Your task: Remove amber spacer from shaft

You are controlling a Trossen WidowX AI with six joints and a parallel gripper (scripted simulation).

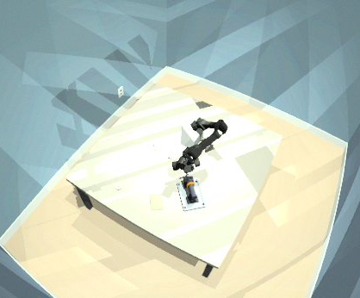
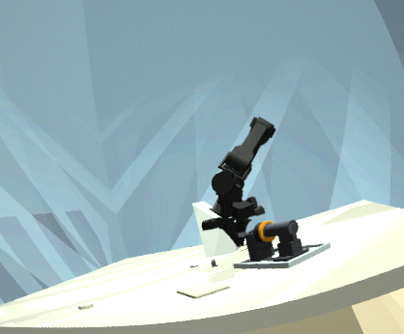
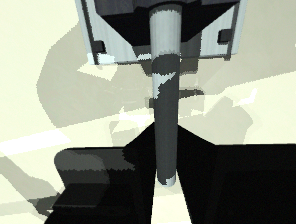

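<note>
Now: the grey shaft 5 cm to the left of my gripper tip, 5 cm ahead of it and 3 cm above it. Round my gripper tip: flat pale patch: 30 cm ahead, 4 cm to the right, 4 cm below; then amber spacer: 10 cm to the left, 10 cm ahead, 3 cm above.
</note>
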